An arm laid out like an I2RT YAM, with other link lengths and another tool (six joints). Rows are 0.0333 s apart.
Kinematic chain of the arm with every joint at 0, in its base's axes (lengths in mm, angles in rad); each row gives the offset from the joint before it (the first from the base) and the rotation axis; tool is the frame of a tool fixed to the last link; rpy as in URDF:
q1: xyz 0 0 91.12 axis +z
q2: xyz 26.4 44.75 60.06 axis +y
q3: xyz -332.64 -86.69 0 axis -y
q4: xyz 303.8 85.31 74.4 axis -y
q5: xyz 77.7 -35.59 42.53 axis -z
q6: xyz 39.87 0 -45.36 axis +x
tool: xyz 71 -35 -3 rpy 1.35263 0.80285 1.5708
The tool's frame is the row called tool.
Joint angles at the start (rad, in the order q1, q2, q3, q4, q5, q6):
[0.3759, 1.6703, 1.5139, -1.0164, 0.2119, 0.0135]
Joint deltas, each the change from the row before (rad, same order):
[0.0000, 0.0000, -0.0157, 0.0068, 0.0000, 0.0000]
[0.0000, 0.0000, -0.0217, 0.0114, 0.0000, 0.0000]
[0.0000, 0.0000, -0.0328, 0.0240, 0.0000, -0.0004]
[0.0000, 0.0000, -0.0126, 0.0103, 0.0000, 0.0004]
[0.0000, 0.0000, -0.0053, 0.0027, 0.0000, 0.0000]
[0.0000, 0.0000, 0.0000, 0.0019, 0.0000, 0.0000]
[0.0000, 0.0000, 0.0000, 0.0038, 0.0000, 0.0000]
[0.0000, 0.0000, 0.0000, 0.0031, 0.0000, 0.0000]
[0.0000, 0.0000, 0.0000, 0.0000, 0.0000, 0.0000]
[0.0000, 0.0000, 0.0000, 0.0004, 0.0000, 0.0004]
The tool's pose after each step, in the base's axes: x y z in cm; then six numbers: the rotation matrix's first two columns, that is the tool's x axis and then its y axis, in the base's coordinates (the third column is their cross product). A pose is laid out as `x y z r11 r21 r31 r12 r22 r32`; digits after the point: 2 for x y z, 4 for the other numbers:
42.15 11.29 33.57 -0.8115 0.4200 -0.4064 0.3031 0.8970 0.3218
42.02 11.24 32.83 -0.8153 0.4185 -0.4001 0.3062 0.8982 0.3155
41.91 11.20 31.75 -0.8188 0.4168 -0.3949 0.3084 0.8994 0.3099
41.88 11.18 31.34 -0.8194 0.4168 -0.3934 0.3094 0.8995 0.3086
41.84 11.17 31.16 -0.8204 0.4165 -0.3918 0.3101 0.8998 0.3070
41.87 11.18 31.17 -0.8197 0.4167 -0.3930 0.3096 0.8995 0.3082
41.93 11.20 31.19 -0.8183 0.4173 -0.3953 0.3085 0.8991 0.3105
41.97 11.22 31.21 -0.8172 0.4177 -0.3972 0.3076 0.8988 0.3124
41.97 11.22 31.21 -0.8172 0.4177 -0.3972 0.3076 0.8988 0.3124
41.98 11.22 31.21 -0.8168 0.4182 -0.3974 0.3078 0.8986 0.3128

